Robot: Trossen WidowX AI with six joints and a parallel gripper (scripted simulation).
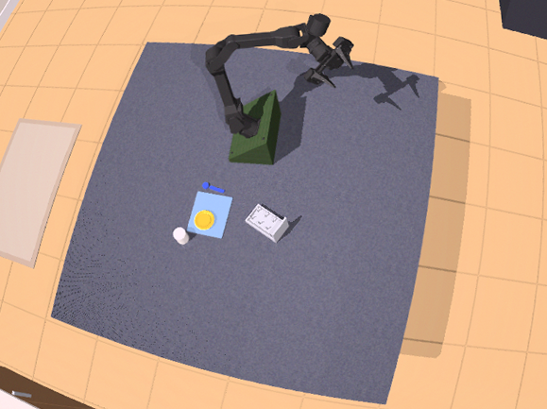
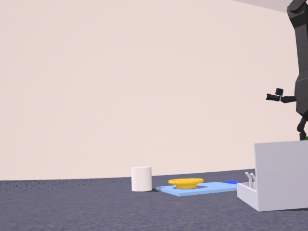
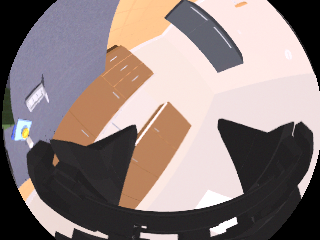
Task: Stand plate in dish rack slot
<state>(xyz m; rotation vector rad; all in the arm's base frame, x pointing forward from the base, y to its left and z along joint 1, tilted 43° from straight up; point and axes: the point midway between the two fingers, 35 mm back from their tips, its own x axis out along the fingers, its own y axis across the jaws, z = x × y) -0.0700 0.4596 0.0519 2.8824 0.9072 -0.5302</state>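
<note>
Right now my gripper tip is 45 cm above the yellow plate, 44 cm to the left of it and 35 cm short of it. Also, from my gripper tip: dish rack: 45 cm below, 32 cm ahead, 22 cm to the right; then white cup: 51 cm to the right, 44 cm below, 42 cm ahead; then blue spoon: 47 cm below, 45 cm to the right, 22 cm ahead.
</note>
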